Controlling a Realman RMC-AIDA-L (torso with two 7-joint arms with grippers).
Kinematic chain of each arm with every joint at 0, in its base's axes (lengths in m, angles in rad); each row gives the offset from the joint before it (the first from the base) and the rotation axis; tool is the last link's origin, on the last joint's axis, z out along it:
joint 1: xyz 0 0 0.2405 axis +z
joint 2: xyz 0 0 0 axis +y
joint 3: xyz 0 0 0.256 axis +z
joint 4: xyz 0 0 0 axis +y
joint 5: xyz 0 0 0.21 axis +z
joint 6: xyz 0 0 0 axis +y
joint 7: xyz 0 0 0.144 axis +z
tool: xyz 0 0 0
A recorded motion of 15 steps. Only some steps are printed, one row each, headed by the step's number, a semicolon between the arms.
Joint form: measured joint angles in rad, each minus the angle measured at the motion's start. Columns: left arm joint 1, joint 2, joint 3, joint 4, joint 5, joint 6, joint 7; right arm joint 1, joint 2, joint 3, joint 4, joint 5, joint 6, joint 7.
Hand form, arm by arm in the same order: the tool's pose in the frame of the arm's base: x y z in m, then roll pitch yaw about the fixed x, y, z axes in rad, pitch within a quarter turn. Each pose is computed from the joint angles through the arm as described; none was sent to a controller.
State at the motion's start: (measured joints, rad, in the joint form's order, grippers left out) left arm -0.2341 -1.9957 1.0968 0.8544 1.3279 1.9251 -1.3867; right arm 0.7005 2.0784 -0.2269 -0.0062 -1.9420 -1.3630 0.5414
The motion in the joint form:
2: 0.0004 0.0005 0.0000 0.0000 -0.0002 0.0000 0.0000; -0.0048 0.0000 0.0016 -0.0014 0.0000 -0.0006 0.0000
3: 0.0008 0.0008 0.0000 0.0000 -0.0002 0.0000 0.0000; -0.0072 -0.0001 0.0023 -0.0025 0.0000 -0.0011 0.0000
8: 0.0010 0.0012 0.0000 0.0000 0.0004 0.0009 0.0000; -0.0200 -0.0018 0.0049 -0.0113 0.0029 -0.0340 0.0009
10: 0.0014 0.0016 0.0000 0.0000 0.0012 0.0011 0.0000; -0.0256 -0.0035 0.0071 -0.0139 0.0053 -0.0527 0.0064
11: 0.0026 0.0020 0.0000 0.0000 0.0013 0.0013 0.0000; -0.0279 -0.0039 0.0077 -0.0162 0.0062 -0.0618 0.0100
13: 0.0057 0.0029 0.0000 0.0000 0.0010 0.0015 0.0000; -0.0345 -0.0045 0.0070 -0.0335 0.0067 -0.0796 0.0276
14: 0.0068 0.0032 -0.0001 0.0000 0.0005 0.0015 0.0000; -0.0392 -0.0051 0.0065 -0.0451 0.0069 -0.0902 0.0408
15: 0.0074 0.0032 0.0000 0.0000 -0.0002 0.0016 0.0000; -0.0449 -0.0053 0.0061 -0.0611 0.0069 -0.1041 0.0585
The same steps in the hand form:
2: -0.2345 0.2472 0.0547 3.0755 -0.8986 0.2639; 0.2289 0.3435 -0.0682 -2.5008 0.7612 0.0531
3: -0.2347 0.2472 0.0548 3.0757 -0.8983 0.2641; 0.2298 0.3432 -0.0679 -2.4990 0.7610 0.0521
8: -0.2348 0.2470 0.0549 3.0748 -0.8976 0.2644; 0.2314 0.3401 -0.0633 -2.4853 0.7791 0.0715
10: -0.2350 0.2468 0.0549 3.0745 -0.8965 0.2649; 0.2318 0.3387 -0.0607 -2.4811 0.7941 0.0779
11: -0.2354 0.2466 0.0550 3.0745 -0.8961 0.2659; 0.2318 0.3380 -0.0594 -2.4799 0.8011 0.0809
13: -0.2363 0.2458 0.0553 3.0752 -0.8956 0.2683; 0.2336 0.3376 -0.0552 -2.4782 0.8102 0.0826
14: -0.2366 0.2456 0.0555 3.0758 -0.8959 0.2690; 0.2351 0.3373 -0.0524 -2.4784 0.8159 0.0809
15: -0.2366 0.2455 0.0555 3.0759 -0.8965 0.2693; 0.2368 0.3370 -0.0487 -2.4792 0.8233 0.0788

